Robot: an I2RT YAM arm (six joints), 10 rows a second.
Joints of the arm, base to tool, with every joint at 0 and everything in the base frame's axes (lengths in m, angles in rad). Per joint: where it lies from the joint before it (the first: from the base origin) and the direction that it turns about. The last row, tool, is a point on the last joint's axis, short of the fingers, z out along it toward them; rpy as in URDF.
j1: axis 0 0 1 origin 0 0 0.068
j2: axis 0 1 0 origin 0.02 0.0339 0.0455
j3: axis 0 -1 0 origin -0.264 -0.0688 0
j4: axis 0 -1 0 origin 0.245 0.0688 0.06
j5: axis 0 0 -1 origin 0.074 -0.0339 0.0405
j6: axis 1 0 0 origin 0.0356 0 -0.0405
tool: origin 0 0 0 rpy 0 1.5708 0
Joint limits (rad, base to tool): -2.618..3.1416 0..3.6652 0..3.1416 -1.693..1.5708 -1.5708..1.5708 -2.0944..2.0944
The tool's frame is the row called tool.
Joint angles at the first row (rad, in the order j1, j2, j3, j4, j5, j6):
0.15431, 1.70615, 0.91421, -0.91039, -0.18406, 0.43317
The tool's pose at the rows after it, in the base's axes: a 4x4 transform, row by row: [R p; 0 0 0 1], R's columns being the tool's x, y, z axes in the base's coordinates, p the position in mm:
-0.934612 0.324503 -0.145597 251.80; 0.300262 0.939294 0.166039 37.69; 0.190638 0.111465 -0.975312 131.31; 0 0 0 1
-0.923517 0.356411 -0.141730 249.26; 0.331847 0.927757 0.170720 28.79; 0.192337 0.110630 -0.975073 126.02; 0 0 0 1
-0.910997 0.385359 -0.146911 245.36; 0.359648 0.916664 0.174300 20.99; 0.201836 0.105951 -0.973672 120.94; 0 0 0 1
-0.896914 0.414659 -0.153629 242.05; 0.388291 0.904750 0.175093 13.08; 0.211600 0.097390 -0.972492 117.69; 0 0 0 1
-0.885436 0.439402 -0.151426 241.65; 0.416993 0.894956 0.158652 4.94; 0.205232 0.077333 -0.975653 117.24; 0 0 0 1
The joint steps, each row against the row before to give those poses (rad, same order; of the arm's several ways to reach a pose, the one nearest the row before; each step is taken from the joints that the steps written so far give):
-0.03127, -0.00001, -0.01603, 0.02098, 0.00038, 0.00001
-0.03396, 0.00001, -0.02519, 0.02329, 0.00000, -0.00001
-0.03015, 0.00040, -0.02477, 0.01449, 0.00000, -0.00001
-0.03128, -0.00003, -0.01682, 0.00419, 0.00343, 0.00000
-0.03052, -0.00037, -0.00224, -0.00079, 0.02137, 0.00000

